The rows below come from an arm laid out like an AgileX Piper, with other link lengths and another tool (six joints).
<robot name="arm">
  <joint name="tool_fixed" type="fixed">
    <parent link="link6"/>
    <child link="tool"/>
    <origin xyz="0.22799 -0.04 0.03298" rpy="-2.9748 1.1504 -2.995"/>
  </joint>
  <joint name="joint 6" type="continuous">
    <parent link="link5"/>
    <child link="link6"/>
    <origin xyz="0.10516 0 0.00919" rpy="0 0 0"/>
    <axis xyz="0.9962 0 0.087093"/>
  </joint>
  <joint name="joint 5" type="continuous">
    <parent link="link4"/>
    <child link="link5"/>
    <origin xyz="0 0 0" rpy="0 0 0"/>
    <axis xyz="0 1 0"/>
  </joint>
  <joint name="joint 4" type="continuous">
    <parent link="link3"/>
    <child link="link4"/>
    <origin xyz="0.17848 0 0.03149" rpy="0 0 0"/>
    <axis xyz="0.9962 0 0.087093"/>
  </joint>
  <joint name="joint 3" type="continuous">
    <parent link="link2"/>
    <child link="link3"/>
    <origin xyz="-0.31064 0 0.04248" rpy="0 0 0"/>
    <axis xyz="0 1 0"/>
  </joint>
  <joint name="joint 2" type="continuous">
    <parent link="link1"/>
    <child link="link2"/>
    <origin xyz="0 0 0" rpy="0 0 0"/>
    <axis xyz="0 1 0"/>
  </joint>
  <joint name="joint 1" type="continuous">
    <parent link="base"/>
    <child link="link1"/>
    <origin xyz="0 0 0.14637" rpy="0 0 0"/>
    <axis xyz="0 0 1"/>
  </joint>
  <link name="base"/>
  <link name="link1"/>
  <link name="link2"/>
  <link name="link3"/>
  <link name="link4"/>
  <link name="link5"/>
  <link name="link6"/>
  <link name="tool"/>
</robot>
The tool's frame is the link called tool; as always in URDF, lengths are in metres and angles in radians. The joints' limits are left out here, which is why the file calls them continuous.
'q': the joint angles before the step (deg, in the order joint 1, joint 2, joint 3, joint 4, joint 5, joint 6). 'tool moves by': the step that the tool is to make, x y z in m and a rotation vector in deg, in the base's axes. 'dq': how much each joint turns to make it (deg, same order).
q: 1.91, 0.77, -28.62, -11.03, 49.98, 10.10
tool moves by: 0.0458, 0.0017, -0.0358, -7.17, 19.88, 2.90
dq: 0.00, 26.39, -0.27, -1.74, -6.86, -4.91
